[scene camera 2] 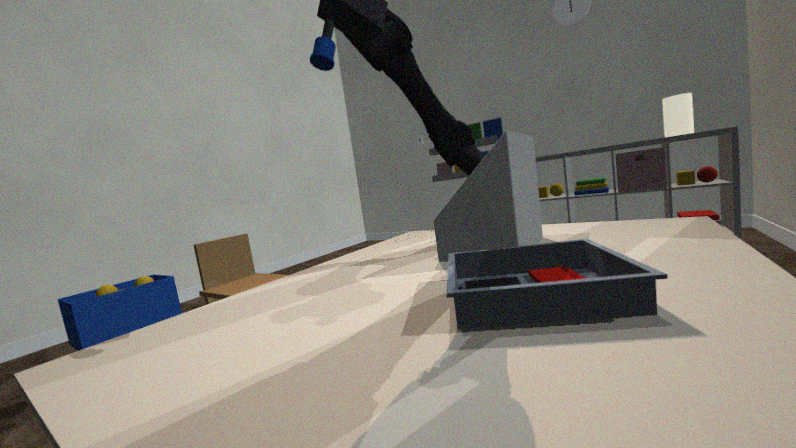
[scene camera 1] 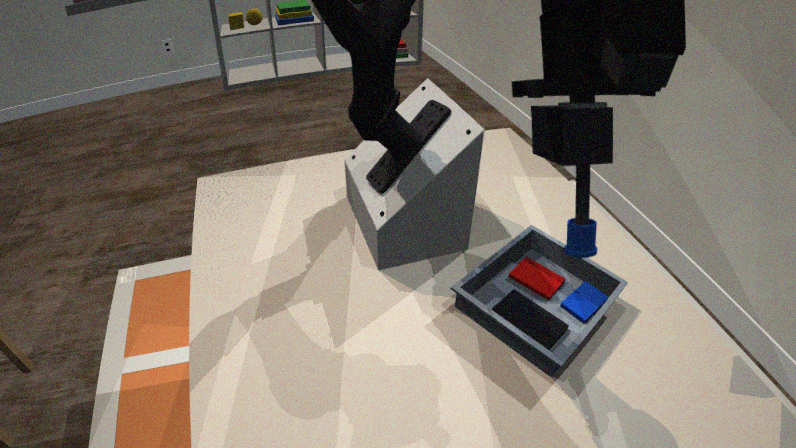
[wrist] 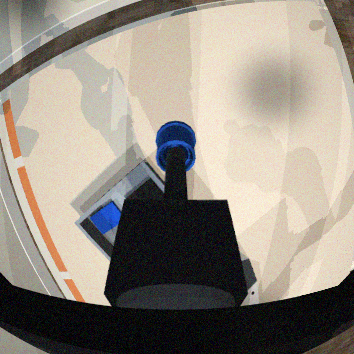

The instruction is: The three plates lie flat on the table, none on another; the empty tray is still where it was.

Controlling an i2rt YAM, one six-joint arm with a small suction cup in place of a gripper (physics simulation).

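Frame: origin at the arm's base, x left, y back, z up, level; centimetres.
Seen in the pictures: hand, tool point: [scene camera 2: 321, 62] [scene camera 1: 580, 251] [wrist: 175, 138]; arm's base, link origin: [scene camera 2: 486, 174] [scene camera 1: 409, 146].
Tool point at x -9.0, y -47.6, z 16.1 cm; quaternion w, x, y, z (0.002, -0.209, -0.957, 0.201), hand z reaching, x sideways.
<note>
Offsets run from my tool point to a thing's middle. Level surfaces: height alone.
The grey tray {dx +19.8, dy +16.7, dz -32.3 cm} [scene camera 1: 479, 317] [scene camera 2: 557, 306] [wrist: 137, 175] stands upright on the table {dz -34.9 cm} [scene camera 1: 250, 411] [scene camera 2: 167, 389]. A red plate {dx +23.2, dy +21.6, dz -34.1 cm} [scene camera 1: 536, 277] [scene camera 2: 555, 274], a blue plate {dx +27.4, dy +12.3, dz -34.1 cm} [scene camera 1: 584, 301] [wrist: 105, 217] and a longer black plate {dx +14.7, dy +14.1, dz -34.1 cm} [scene camera 1: 530, 318] [scene camera 2: 492, 282] [wrist: 145, 192] lie apart inside it. The blue plate is hidden in scene view 2. The arm covers the red plate and part of the black one in the wrist view. My blue suction cup [scene camera 1: 580, 251] [scene camera 2: 322, 64] [wrist: 175, 134] hangs high above the table, pointing down, with nothing on it and touching no plate.
The arm's grey wedge-shaped base [scene camera 1: 423, 217] [scene camera 2: 479, 222] stands close behind the tray. A blue box [scene camera 2: 122, 314] with yellow balls is at the table's far-left edge in scene view 2, near a wooden chair [scene camera 2: 225, 261]. White-bordered orange panels [scene camera 1: 155, 311] show beyond the table's left edge.
</note>
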